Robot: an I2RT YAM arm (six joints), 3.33 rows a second.
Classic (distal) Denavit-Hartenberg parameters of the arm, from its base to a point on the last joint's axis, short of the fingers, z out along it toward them. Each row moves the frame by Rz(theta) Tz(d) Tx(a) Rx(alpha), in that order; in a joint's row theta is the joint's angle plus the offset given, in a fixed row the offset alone. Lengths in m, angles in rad.
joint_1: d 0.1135  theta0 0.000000  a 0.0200  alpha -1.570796
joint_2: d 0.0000  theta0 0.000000  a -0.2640  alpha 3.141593
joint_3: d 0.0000  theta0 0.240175  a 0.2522  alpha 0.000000
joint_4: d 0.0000  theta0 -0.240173  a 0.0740  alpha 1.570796
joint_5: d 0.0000  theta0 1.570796  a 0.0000  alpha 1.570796
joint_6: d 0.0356  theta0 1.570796  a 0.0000  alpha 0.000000
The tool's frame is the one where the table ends.
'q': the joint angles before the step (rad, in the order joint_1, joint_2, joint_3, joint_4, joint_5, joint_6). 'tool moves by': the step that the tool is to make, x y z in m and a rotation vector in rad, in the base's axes. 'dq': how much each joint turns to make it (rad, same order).
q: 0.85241 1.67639 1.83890 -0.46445 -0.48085 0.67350
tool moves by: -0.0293 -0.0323 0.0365 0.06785 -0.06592 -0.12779
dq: 0.01599 -0.13676 -0.02828 -0.00091 0.14073 0.03241
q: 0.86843 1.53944 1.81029 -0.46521 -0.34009 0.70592
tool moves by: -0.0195 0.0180 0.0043 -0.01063 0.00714 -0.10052
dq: 0.09782 0.01715 0.03950 -0.02579 0.19472 0.03894
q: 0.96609 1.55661 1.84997 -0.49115 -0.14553 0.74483
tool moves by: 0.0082 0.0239 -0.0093 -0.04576 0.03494 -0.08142
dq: 0.02913 0.09097 0.07898 -0.04294 0.10695 0.02827
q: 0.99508 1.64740 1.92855 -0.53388 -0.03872 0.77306
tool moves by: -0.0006 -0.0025 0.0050 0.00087 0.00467 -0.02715
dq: 0.00012 0.00258 0.02661 -0.02556 0.02529 0.01109
